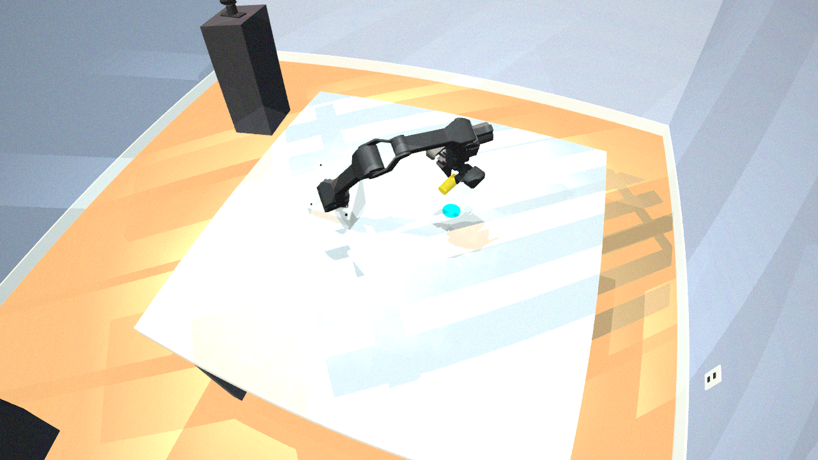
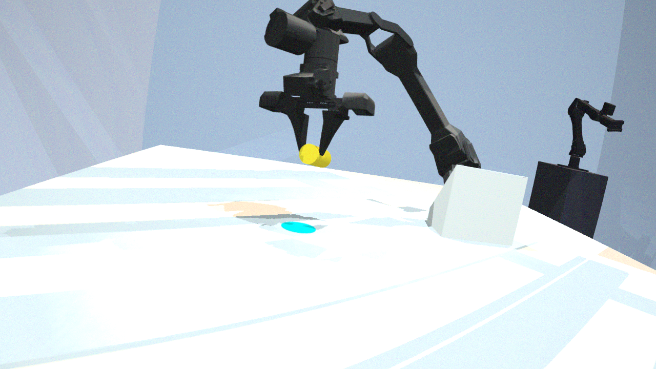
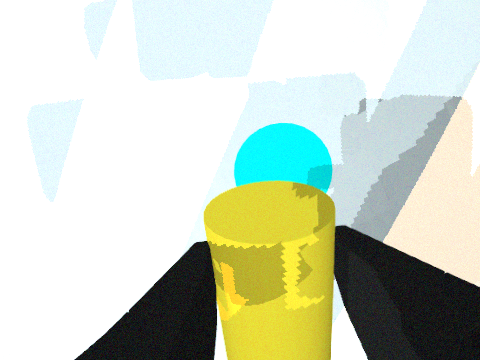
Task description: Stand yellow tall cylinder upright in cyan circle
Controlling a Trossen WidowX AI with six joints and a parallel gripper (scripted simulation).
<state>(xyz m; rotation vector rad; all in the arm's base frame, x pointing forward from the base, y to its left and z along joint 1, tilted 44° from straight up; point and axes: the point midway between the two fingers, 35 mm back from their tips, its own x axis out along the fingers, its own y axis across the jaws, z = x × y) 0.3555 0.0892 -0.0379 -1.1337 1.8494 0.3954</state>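
Right now my gripper tip is 13 cm above the cyan circle and 1 cm to the left of it. Round my gripper tip: yellow tall cylinder: 2 cm to the right, 1 cm behind.
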